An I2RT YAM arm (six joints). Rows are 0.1 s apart.
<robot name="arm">
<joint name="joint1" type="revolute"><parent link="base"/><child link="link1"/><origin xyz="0.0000 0.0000 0.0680" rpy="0.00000 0.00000 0.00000"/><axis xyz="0 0 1"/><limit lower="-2.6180" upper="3.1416"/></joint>
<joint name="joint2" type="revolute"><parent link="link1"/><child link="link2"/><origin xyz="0.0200 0.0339 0.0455" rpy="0.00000 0.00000 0.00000"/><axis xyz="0 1 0"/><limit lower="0.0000" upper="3.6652"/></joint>
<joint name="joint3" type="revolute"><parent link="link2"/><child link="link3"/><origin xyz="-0.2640 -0.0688 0.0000" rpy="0.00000 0.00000 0.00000"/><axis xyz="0 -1 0"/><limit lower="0.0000" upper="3.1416"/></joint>
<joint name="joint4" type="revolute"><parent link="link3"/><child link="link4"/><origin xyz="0.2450 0.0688 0.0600" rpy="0.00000 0.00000 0.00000"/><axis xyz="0 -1 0"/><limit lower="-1.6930" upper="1.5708"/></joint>
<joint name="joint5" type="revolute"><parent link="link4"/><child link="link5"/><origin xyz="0.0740 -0.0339 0.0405" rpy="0.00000 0.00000 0.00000"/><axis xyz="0 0 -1"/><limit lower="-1.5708" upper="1.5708"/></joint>
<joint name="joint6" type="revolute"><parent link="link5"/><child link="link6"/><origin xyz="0.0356 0.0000 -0.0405" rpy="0.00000 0.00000 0.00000"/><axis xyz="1 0 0"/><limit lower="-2.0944" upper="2.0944"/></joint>
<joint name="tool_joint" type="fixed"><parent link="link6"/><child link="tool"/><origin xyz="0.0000 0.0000 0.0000" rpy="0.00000 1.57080 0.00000"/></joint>
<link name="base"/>
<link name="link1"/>
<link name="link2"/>
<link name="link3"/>
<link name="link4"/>
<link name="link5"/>
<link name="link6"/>
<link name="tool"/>
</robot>
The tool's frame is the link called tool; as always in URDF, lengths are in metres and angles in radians.
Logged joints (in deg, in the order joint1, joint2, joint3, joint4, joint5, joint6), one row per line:
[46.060 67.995 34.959 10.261 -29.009 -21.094]
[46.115 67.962 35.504 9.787 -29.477 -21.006]
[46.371 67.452 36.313 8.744 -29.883 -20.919]
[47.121 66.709 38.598 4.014 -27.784 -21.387]
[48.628 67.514 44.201 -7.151 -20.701 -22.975]
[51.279 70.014 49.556 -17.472 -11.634 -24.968]
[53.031 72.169 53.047 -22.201 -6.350 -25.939]
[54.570 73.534 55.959 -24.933 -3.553 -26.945]
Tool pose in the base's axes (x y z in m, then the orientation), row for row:
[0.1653 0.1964 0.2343 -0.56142 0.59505 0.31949 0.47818]
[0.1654 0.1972 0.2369 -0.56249 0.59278 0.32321 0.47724]
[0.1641 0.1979 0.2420 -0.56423 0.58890 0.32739 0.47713]
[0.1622 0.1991 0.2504 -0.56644 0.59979 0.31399 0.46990]
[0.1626 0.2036 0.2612 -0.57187 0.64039 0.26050 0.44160]
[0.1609 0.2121 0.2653 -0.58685 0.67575 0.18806 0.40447]
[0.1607 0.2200 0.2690 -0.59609 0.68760 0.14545 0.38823]
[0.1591 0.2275 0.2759 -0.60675 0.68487 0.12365 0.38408]
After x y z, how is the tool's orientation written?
As a quaternion, x y z w.
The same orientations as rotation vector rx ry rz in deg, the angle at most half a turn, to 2 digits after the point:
[-78.54 83.25 44.70]
[-78.72 82.96 45.24]
[-78.97 82.42 45.82]
[-79.54 84.22 44.09]
[-81.32 91.07 37.04]
[-84.88 97.74 27.20]
[-86.88 100.21 21.20]
[-88.60 100.01 18.06]

